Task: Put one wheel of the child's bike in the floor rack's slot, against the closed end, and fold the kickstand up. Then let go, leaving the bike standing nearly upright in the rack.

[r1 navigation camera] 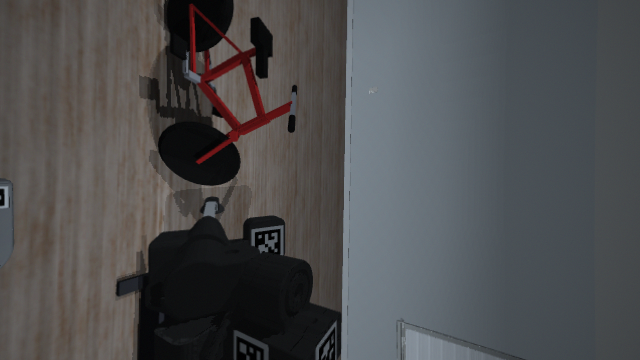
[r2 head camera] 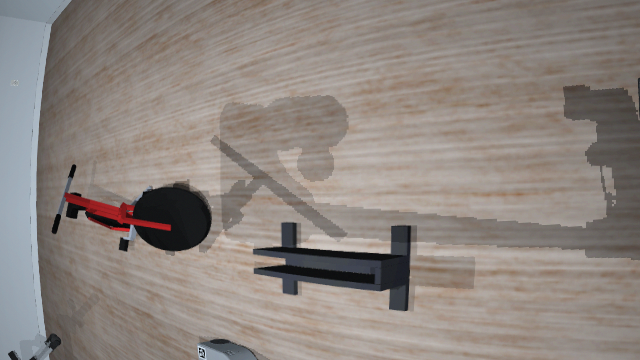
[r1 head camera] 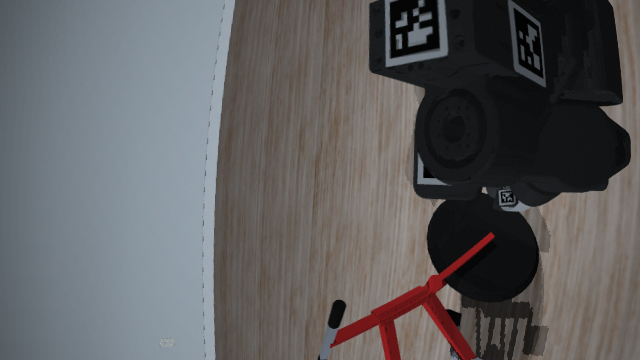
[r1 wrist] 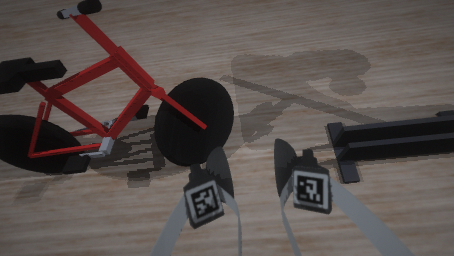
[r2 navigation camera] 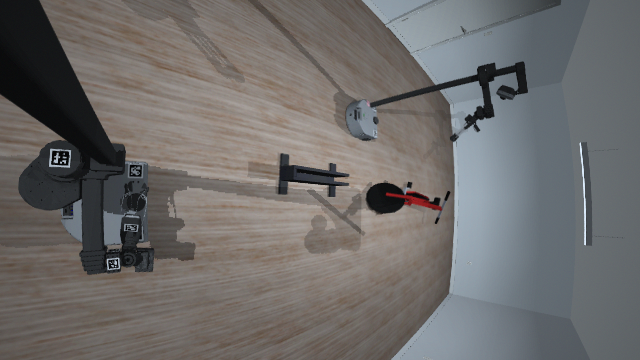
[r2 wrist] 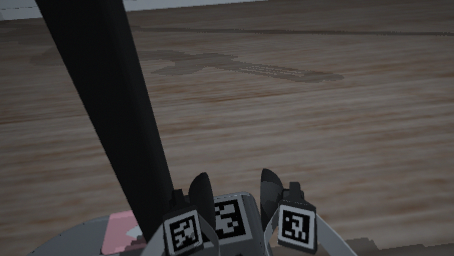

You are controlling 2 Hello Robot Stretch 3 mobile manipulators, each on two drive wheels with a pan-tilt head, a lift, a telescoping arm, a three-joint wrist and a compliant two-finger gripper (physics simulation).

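Observation:
The red child's bike (r1 head camera: pixel 400 306) (r1 navigation camera: pixel 222 69) (r1 wrist: pixel 131 111) (r2 head camera: pixel 102 206) (r2 navigation camera: pixel 420 201) stands outside the rack. Its black front wheel (r1 head camera: pixel 505 270) (r1 navigation camera: pixel 215 165) (r1 wrist: pixel 175 135) (r2 head camera: pixel 185 205) (r2 navigation camera: pixel 385 204) is apart from the slot's open end and a little to one side. The kickstand cannot be made out. The dark floor rack (r1 wrist: pixel 400 131) (r2 head camera: pixel 325 253) (r2 navigation camera: pixel 284 187) has its closed end away from the bike. My r1 gripper (r1 navigation camera: pixel 212 206) (r1 wrist: pixel 249 149) is open and empty, above the floor near the front wheel. My r2 gripper (r2 navigation camera: pixel 134 200) (r2 wrist: pixel 235 182) is open and empty over its own base.
The r1 base (r2 navigation camera: pixel 362 120) stands beside the gap between rack and bike; part of it shows in the r2 head view (r2 head camera: pixel 227 350). A wall (r1 head camera: pixel 110 175) (r1 navigation camera: pixel 450 150) (r2 navigation camera: pixel 510 210) runs behind the bike. The r2 mast (r2 wrist: pixel 110 100) rises beside its gripper.

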